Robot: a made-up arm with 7 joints. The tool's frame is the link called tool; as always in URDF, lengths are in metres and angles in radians.
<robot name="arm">
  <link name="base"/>
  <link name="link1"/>
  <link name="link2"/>
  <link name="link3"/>
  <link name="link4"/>
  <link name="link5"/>
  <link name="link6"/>
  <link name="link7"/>
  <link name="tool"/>
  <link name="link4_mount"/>
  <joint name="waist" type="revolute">
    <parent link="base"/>
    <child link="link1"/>
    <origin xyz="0 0 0" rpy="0 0 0"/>
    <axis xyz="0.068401 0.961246 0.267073"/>
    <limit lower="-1.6" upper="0.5" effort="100" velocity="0.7"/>
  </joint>
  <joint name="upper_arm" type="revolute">
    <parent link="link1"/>
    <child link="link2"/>
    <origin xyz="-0.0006 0.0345 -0.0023" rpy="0 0 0"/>
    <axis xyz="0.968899 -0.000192 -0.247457"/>
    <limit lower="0" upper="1.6" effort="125" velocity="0.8"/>
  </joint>
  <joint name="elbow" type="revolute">
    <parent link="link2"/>
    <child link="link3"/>
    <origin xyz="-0.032 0.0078 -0.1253" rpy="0 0 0"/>
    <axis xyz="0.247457 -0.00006 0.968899"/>
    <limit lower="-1.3" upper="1.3" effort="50" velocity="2.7"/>
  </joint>
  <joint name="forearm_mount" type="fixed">
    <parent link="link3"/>
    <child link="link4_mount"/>
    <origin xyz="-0.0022 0 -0.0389" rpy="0 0 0"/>
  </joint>
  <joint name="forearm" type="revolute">
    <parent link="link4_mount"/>
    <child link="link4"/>
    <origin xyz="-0.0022 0 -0.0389" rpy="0 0 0"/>
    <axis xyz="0.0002 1 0.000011"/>
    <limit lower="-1.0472" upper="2.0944" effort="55" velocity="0.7"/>
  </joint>
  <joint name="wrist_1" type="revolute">
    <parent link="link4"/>
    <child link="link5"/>
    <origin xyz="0.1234 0.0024 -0.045" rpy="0 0 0"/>
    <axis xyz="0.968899 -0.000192 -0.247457"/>
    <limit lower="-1.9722" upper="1.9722" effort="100" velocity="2.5"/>
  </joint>
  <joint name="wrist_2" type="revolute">
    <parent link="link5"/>
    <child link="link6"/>
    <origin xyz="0.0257 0 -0.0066" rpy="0 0 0"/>
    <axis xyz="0.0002 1 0.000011"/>
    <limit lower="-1.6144" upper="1.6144" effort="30" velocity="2"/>
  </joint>
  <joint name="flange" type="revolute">
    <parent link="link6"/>
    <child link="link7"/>
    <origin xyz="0.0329 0 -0.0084" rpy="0 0 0"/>
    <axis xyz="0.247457 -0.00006 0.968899"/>
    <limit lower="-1.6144" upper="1.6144" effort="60" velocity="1.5"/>
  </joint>
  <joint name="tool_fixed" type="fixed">
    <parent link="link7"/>
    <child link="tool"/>
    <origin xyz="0 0 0" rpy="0 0.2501 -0.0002"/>
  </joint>
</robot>
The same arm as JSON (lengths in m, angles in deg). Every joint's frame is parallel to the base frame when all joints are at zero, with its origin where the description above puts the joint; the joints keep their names.
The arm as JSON. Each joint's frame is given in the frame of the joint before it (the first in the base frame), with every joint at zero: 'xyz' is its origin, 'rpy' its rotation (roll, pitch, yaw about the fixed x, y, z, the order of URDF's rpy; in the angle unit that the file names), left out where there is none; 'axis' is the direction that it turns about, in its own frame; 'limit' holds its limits. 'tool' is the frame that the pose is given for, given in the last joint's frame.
{"units": {"length": "m", "angle": "deg"}, "joints": [{"name": "waist", "type": "revolute", "origin": {"xyz": [0.0, 0.0, 0.0]}, "axis": [0.068403, 0.961235, 0.26711], "limit": {"lower": -91.67, "upper": 28.65}}, {"name": "upper_arm", "type": "revolute", "origin": {"xyz": [-0.0006, 0.0345, -0.0023]}, "axis": [0.968889, -0.0002, -0.247497], "limit": {"lower": 0.0, "upper": 91.67}}, {"name": "elbow", "type": "revolute", "origin": {"xyz": [-0.032, 0.0078, -0.1253]}, "axis": [0.247497, -0.0001, 0.968889], "limit": {"lower": -74.48, "upper": 74.48}}, {"name": "forearm", "type": "revolute", "origin": {"xyz": [-0.0044, 0.0, -0.0778]}, "axis": [0.0002, 1.0, 0.0], "limit": {"lower": -60.0, "upper": 120.0}}, {"name": "wrist_1", "type": "revolute", "origin": {"xyz": [0.1234, 0.0024, -0.045]}, "axis": [0.968889, -0.0002, -0.247497], "limit": {"lower": -113.0, "upper": 113.0}}, {"name": "wrist_2", "type": "revolute", "origin": {"xyz": [0.0257, 0.0, -0.0066]}, "axis": [0.0002, 1.0, 0.0], "limit": {"lower": -92.5, "upper": 92.5}}, {"name": "flange", "type": "revolute", "origin": {"xyz": [0.0329, 0.0, -0.0084]}, "axis": [0.247497, -0.0001, 0.968889], "limit": {"lower": -92.5, "upper": 92.5}}], "tool": {"origin": {"xyz": [0.0, 0.0, 0.0], "rpy": [0.0, 14.33, -0.01]}}}
